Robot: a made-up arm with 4 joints.
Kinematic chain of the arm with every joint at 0, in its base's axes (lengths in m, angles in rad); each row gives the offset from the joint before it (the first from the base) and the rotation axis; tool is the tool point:
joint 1: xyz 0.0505 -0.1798 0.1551 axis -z
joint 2: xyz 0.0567 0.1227 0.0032 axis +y
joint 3: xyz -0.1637 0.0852 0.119 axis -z
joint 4: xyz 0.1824 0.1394 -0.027 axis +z
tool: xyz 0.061 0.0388 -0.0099
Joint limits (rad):
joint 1: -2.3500..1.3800
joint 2: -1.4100..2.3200
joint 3: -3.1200..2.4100
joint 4: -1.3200..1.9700
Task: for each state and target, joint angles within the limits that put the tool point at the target. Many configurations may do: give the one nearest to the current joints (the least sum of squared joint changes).
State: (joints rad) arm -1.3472 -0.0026 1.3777 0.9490
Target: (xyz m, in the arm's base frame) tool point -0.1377 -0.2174 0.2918
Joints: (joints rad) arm -2.2379 -0.7050 1.0082 1.0811
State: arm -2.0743 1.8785 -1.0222 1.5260
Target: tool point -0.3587 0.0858 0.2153
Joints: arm -1.4215 2.2126 -0.4789 1.6912
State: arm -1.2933 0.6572 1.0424 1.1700
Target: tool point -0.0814 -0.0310 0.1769
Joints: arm -1.7444 0.6388 1.3141 1.2904
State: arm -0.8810 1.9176 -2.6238 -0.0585
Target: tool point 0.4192 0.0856 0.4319
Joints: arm -0.2524 2.3200 -2.7949 -0.5898
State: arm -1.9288 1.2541 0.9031 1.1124
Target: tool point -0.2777 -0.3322 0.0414
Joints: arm -2.2959 1.8992 0.2868 0.6220
